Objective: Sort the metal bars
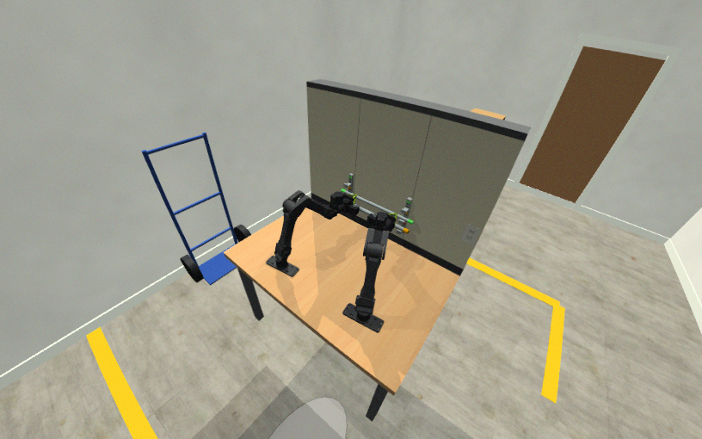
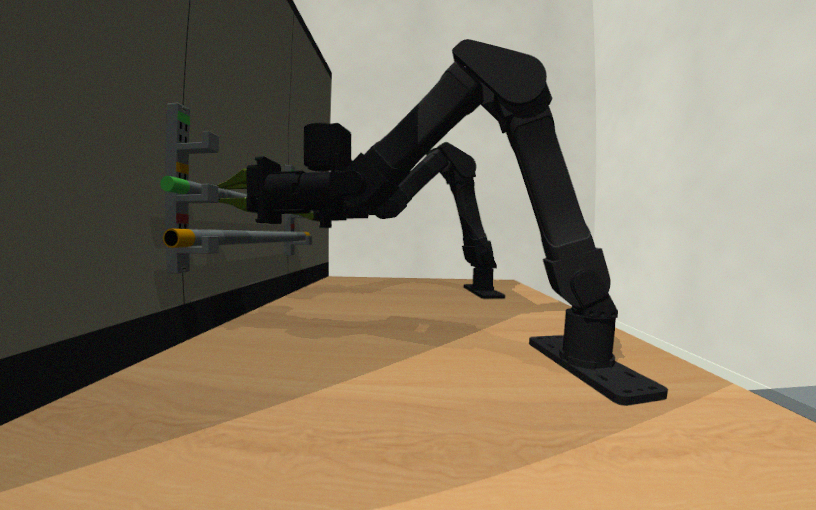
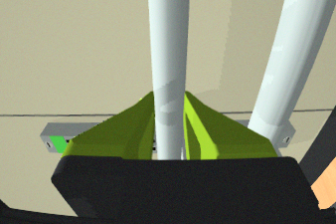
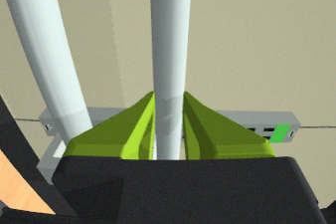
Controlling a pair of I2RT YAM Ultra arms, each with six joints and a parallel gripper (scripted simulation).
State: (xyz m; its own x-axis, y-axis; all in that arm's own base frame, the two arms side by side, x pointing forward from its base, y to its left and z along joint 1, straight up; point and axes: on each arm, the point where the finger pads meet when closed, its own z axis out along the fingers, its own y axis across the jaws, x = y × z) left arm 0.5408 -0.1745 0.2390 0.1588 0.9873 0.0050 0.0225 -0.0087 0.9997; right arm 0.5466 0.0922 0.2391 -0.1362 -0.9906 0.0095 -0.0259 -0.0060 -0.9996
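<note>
Now: right hand 150 mm to the right of the green-ended bar and 20 mm short of it. From my right hand the other things lie so: orange-ended bar 150 mm to the left, 70 mm below, 10 mm ahead; wall panel 190 mm above, 130 mm to the left, 110 mm ahead.
Right now my left hand is 15 cm to the left of the green-ended bar. From my left hand the other things lie so: orange-ended bar 14 cm to the right, 7 cm below, 1 cm behind; wall panel 19 cm above, 16 cm to the right, 10 cm ahead.
</note>
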